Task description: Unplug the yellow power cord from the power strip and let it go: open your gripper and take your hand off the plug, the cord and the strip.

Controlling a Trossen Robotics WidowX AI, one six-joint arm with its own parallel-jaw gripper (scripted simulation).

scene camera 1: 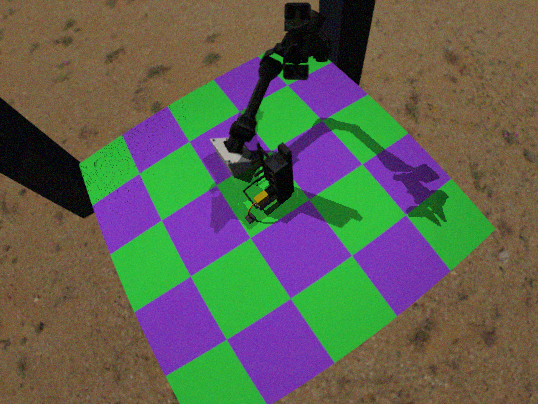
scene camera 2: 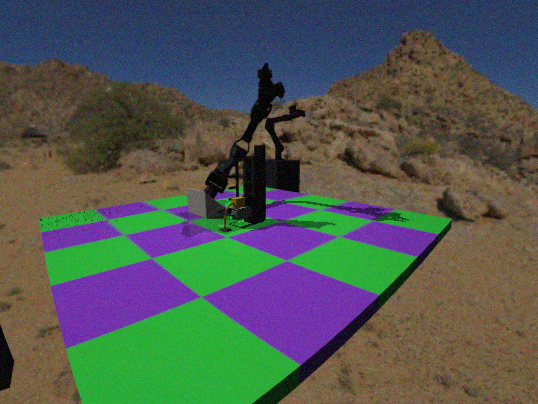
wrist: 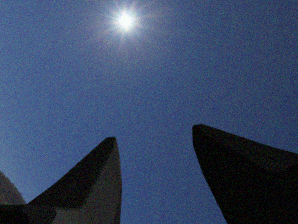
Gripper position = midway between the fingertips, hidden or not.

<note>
In view: my gripper (scene camera 1: 294,37).
My gripper shows as well in the wrist view (wrist: 155,141).
</note>
